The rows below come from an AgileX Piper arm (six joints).
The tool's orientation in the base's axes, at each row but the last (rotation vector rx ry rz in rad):
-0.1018 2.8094 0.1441
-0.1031 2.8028 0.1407
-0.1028 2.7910 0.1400
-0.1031 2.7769 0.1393
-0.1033 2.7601 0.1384
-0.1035 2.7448 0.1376
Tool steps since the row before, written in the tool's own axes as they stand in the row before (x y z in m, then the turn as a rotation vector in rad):
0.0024 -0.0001 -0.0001 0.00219 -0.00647 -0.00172
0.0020 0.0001 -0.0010 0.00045 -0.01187 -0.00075
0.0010 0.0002 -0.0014 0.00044 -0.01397 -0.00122
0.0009 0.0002 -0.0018 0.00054 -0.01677 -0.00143
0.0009 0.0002 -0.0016 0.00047 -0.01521 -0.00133
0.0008 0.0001 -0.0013 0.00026 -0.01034 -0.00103
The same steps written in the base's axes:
-0.0023 -0.0002 -0.0007 -0.00205 -0.00673 0.00034
-0.0022 -0.0001 0.0003 0.00037 -0.01189 -0.00046
-0.0014 0.0000 0.0010 0.00041 -0.01402 -0.00019
-0.0015 0.0000 0.0014 0.00050 -0.01683 -0.00026
-0.0014 0.0000 0.0012 0.00046 -0.01527 -0.00020
-0.0012 -0.0001 0.0009 0.00032 -0.01039 0.00000

